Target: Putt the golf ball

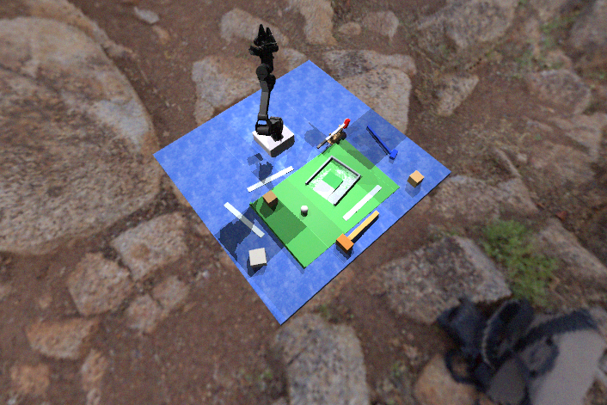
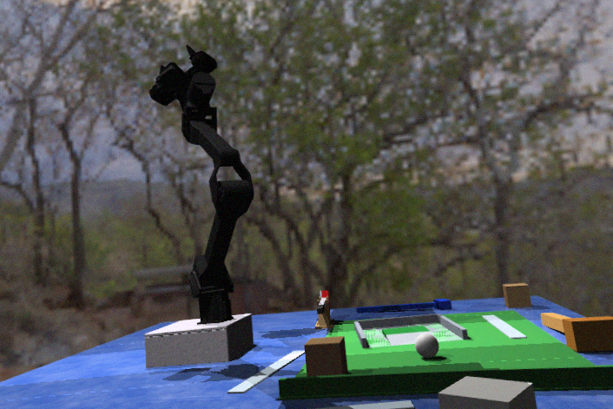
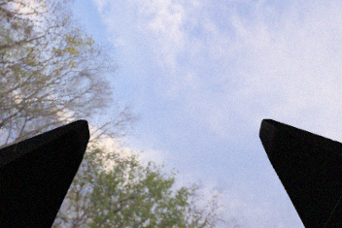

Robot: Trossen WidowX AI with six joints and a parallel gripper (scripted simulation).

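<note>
My gripper tip is now 26 cm short of the tan stand, 27 cm to the right of it and 72 cm above it. Also, from my gripper tip: green mat: 57 cm ahead, 1 cm to the right, 76 cm below; blue putter: 45 cm ahead, 50 cm to the left, 74 cm below; white golf ball: 59 cm ahead, 16 cm to the right, 73 cm below.
</note>
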